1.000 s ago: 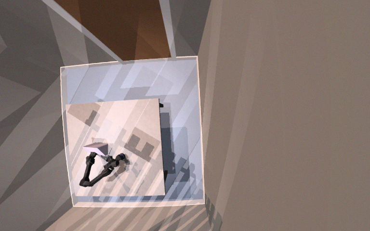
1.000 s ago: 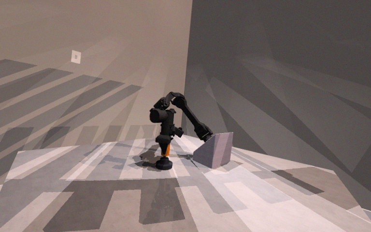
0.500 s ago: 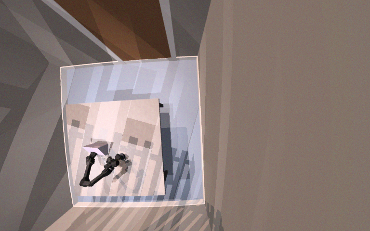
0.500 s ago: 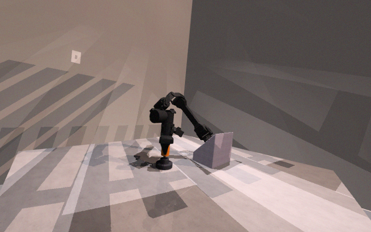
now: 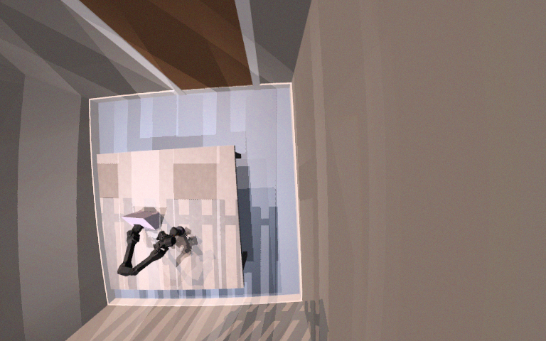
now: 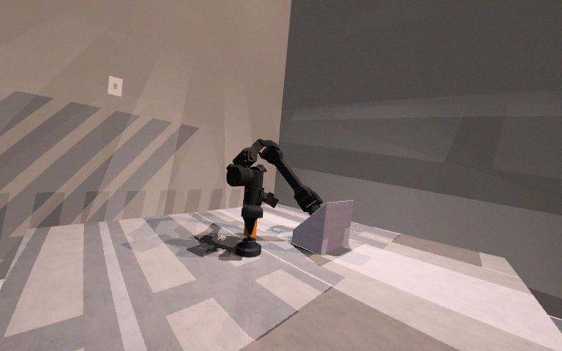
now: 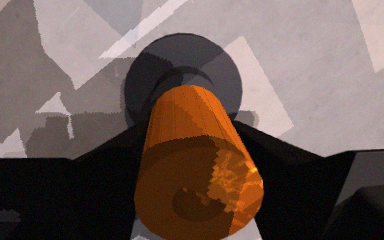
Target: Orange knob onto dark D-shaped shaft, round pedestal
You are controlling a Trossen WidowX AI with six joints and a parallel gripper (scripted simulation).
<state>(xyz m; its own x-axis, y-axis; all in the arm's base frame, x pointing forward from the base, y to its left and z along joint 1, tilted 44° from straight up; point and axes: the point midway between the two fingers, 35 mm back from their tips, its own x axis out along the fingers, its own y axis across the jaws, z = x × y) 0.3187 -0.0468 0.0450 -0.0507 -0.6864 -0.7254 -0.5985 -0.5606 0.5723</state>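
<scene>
Now: the orange knob 20 mm above my gripper tip. Round my gripper tip: dark round pedestal 40 mm below.
</scene>
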